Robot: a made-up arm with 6 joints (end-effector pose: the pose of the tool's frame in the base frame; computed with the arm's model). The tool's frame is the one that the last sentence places. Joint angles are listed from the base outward.
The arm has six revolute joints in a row. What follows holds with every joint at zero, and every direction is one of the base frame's. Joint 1 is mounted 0.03 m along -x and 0.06 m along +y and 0.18 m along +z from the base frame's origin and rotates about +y. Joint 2 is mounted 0.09 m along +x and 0.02 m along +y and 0.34 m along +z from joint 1 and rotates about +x. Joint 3 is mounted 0.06 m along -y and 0.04 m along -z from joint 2 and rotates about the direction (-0.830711, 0.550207, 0.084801). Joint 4 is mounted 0.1 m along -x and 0.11 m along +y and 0.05 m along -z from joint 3 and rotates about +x. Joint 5 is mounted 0.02 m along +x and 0.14 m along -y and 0.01 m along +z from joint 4 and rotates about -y. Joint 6 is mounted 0.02 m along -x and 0.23 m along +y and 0.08 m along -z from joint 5 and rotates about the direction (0.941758, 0.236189, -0.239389). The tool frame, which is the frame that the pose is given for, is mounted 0.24 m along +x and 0.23 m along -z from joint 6; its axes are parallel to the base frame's.
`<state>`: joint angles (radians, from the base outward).
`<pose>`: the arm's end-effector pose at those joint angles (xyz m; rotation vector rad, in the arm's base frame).
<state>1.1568 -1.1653 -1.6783 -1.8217 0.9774 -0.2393</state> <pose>0.5788 0.2438 0.1249 -1.2365 -0.8293 1.0225</pose>
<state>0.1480 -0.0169 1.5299 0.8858 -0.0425 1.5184</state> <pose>-0.1060 0.1836 0.0600 0.7541 0.8194 -1.2239</pose>
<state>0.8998 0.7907 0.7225 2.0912 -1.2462 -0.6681</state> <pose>0.2878 0.3629 0.6157 2.2531 0.8503 0.3351</pose>
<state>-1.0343 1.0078 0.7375 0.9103 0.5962 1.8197</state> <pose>-0.3476 0.3573 0.6771 2.6633 0.2727 1.1875</pose>
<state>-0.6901 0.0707 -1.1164 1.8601 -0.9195 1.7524</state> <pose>-0.5744 -0.0480 0.4996 -0.9562 -1.7401 -2.1943</pose>
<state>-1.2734 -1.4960 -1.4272 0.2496 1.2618 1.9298</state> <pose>-0.4983 0.4515 0.2656 0.4271 -0.9925 2.4137</pose>
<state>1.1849 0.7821 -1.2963 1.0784 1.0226 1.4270</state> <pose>0.3550 -0.2965 0.2716 -1.5201 1.8498 1.0338</pose>
